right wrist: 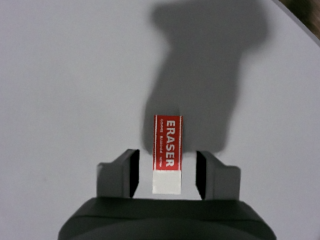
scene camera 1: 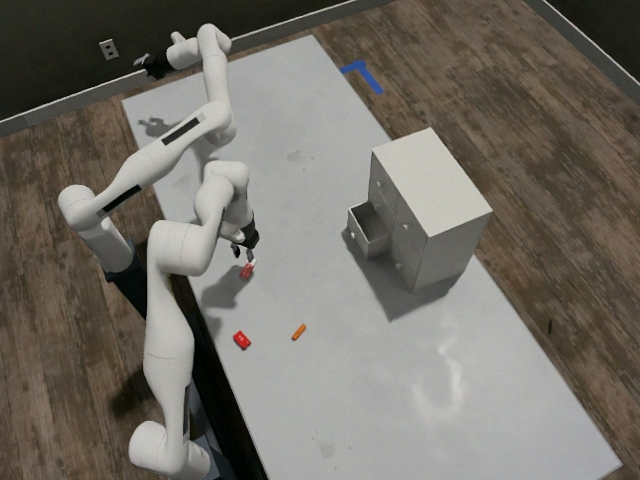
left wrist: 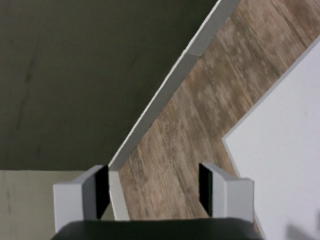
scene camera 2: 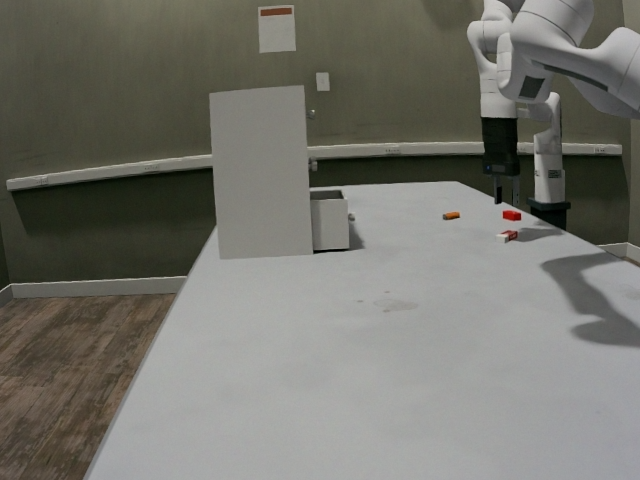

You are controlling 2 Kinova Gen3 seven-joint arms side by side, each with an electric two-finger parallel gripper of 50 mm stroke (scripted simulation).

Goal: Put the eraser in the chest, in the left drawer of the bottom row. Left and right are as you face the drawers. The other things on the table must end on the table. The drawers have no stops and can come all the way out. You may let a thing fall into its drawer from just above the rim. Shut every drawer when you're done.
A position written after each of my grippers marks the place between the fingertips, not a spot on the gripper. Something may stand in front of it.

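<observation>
My left gripper [left wrist: 154,183] is in sight, and so is my right gripper [scene camera 2: 506,204], which the right wrist view [right wrist: 167,167] shows too. I see a white chest [scene camera 2: 259,143], visible also from another place [scene camera 1: 451,211]. In the left wrist view the white chest is out of frame, and in the right wrist view the chest is out of frame as well. Then there is a drawer [scene camera 1: 373,239], another drawer [scene camera 1: 407,219], and an eraser [right wrist: 167,149].
</observation>
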